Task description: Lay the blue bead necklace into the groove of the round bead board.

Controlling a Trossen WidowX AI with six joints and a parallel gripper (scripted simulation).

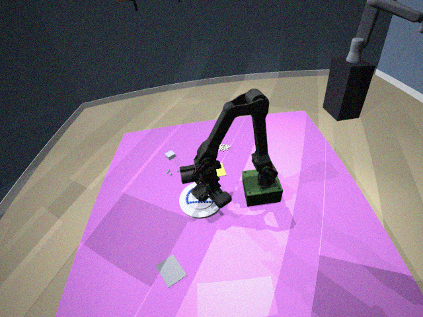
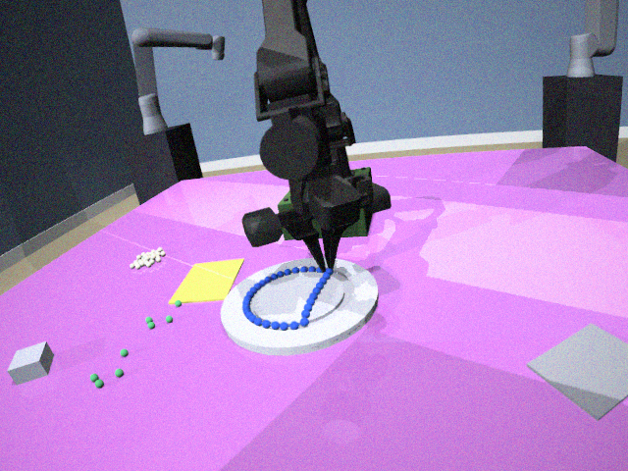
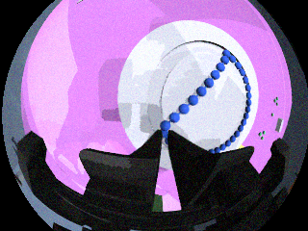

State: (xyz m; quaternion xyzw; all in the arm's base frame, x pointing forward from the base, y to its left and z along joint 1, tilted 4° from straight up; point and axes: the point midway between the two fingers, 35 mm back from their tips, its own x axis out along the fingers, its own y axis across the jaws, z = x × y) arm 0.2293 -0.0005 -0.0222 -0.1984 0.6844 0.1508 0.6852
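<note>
Right now the round white bead board is 5 cm ahead of my gripper tip, 3 cm to the right of it and 1 cm below it. Round my gripper tip: yellow sheet 1 cm behind, 19 cm to the right, 1 cm below; then grey tile 20 cm ahead, 27 cm to the left, 1 cm below; then cube 20 cm ahead, 36 cm to the right.
</note>
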